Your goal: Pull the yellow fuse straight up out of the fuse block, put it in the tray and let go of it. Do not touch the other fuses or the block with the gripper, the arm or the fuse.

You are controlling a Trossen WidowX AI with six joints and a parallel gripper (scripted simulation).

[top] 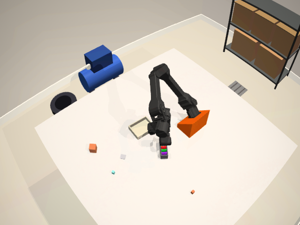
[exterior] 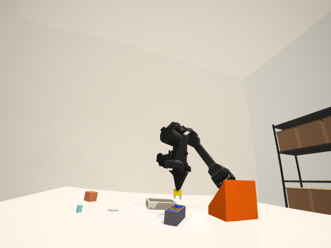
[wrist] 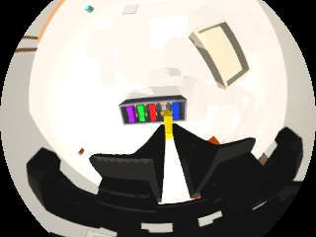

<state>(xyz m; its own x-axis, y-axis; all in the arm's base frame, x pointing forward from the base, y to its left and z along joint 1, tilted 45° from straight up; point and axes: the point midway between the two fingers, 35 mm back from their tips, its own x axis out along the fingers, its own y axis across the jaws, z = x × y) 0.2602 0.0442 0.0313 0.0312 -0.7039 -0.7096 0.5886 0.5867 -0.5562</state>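
The tray is 10 mm ahead of my gripper tip, 180 mm to the right of it and 90 mm below it. From my gripper tip the other things lie so: orange cube: 330 mm ahead, 240 mm to the right, 70 mm below; cyan block: 330 mm ahead, 40 mm to the right, 80 mm below; yellow fuse: 10 mm below.
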